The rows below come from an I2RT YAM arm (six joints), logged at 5 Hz.
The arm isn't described. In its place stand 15 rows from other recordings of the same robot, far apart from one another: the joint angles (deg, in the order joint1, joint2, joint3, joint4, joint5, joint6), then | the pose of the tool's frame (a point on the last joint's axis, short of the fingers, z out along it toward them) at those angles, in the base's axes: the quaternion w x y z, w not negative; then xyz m.
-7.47 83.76 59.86 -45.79 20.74 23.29 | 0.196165, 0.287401, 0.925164, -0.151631, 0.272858, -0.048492, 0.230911
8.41 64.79 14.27 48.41 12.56 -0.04 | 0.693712, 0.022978, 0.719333, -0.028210, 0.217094, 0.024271, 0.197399
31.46 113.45 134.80 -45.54 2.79 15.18 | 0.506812, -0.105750, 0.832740, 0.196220, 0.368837, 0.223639, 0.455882
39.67 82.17 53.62 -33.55 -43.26 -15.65 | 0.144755, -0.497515, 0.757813, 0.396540, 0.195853, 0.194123, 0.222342
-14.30 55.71 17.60 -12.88 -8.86 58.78 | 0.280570, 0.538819, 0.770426, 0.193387, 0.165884, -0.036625, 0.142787
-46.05 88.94 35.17 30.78 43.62 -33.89 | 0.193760, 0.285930, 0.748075, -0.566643, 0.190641, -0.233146, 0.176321
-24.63 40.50 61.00 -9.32 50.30 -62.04 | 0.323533, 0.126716, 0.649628, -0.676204, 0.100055, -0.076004, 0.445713
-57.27 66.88 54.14 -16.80 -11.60 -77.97 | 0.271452, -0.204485, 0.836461, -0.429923, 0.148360, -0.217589, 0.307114
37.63 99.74 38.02 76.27 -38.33 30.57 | 0.506044, -0.294756, 0.560876, 0.585198, 0.249639, 0.220335, 0.211972
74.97 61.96 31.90 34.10 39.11 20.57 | 0.632309, -0.075856, 0.683310, 0.357097, 0.083762, 0.225356, 0.282881
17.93 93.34 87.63 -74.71 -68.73 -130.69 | 0.506567, -0.804672, 0.177073, 0.254042, 0.274836, 0.123797, 0.326677
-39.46 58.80 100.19 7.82 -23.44 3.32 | 0.894462, -0.052831, 0.387161, -0.217376, 0.083933, -0.050749, 0.627073
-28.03 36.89 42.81 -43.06 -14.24 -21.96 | 0.447206, -0.008046, 0.890248, -0.086026, 0.121388, -0.054704, 0.291413
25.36 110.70 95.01 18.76 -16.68 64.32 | 0.438846, 0.127729, 0.676782, 0.577119, 0.423367, 0.211976, 0.357756
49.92 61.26 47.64 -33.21 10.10 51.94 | 0.294512, 0.048705, 0.925549, 0.232917, 0.146364, 0.164240, 0.266068
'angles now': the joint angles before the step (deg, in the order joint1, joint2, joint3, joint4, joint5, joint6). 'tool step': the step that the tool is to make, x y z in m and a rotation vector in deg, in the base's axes. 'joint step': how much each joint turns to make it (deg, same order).
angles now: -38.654 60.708 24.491 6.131 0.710 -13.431
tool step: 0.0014 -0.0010 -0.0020 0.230 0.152 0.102
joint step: 0.004 0.850 -0.002 0.589 -0.128 0.024
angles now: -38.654 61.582 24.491 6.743 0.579 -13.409
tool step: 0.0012 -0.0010 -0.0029 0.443 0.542 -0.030
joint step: -0.005 0.967 0.015 0.252 0.017 0.019
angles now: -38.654 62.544 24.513 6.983 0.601 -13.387
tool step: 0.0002 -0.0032 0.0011 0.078 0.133 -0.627
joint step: -0.601 0.544 0.595 -0.203 0.034 -0.006
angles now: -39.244 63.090 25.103 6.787 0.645 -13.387
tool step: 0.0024 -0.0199 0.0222 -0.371 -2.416 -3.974
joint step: -3.347 1.569 5.405 -1.783 -0.112 1.441
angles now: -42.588 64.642 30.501 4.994 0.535 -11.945
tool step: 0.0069 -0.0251 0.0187 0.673 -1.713 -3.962
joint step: -3.025 4.352 6.652 -1.557 0.015 1.920
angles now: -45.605 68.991 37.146 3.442 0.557 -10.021
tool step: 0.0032 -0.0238 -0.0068 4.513 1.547 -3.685
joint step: -2.976 6.104 4.116 -2.384 -0.375 2.030
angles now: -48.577 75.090 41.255 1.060 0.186 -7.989
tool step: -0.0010 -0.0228 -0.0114 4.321 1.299 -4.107
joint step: -3.065 5.647 3.128 -1.633 -0.157 2.052
